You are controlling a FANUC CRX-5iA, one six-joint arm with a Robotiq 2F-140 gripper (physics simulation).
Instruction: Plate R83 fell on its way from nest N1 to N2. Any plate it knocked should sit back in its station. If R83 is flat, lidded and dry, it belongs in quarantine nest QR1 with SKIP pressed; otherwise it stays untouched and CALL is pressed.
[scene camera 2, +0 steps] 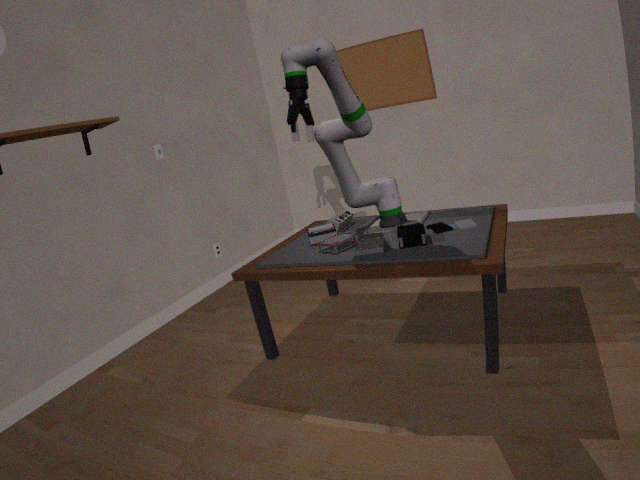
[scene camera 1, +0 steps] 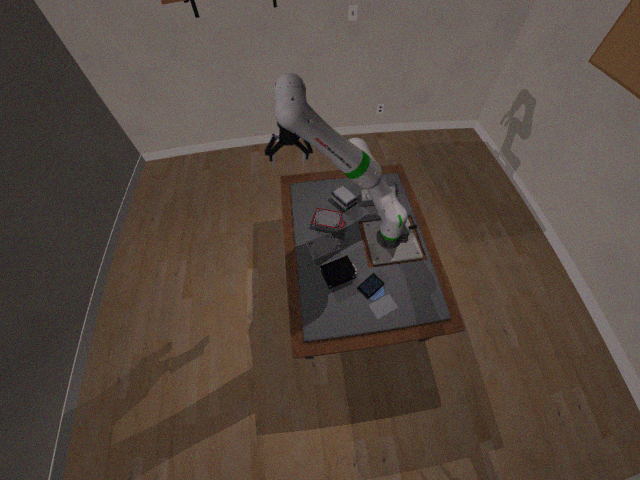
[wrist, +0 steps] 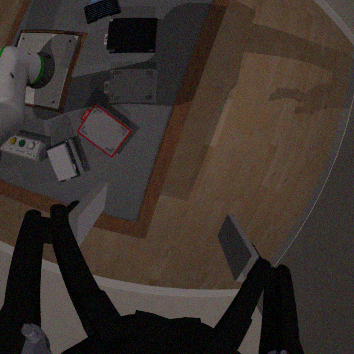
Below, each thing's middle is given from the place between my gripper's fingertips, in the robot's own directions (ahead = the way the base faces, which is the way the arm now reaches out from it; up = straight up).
Now: the red-edged plate (wrist: 103, 130) 480 mm below my hand and 180 mm behind it.
